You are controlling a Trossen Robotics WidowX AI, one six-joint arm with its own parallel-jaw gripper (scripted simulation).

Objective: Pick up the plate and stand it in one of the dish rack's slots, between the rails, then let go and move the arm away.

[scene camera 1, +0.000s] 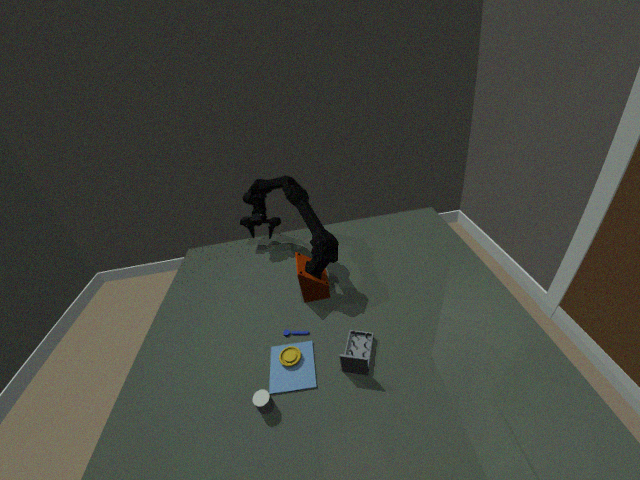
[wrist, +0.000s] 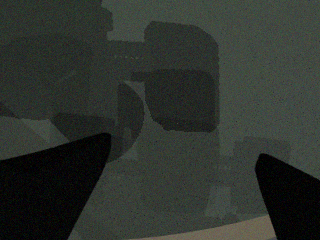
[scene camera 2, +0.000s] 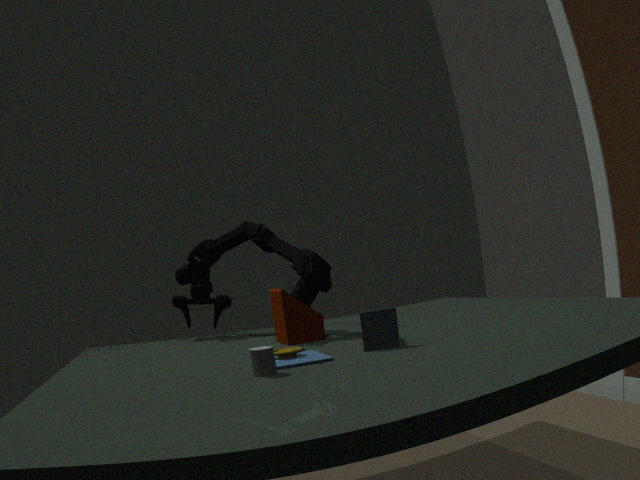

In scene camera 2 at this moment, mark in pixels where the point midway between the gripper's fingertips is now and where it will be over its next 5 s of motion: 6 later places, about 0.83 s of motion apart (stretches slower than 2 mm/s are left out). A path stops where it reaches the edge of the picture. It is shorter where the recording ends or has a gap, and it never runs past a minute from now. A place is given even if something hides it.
My gripper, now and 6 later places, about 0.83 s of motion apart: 201,328; 160,272; 227,258; 279,322; 283,342; 286,356; 278,320
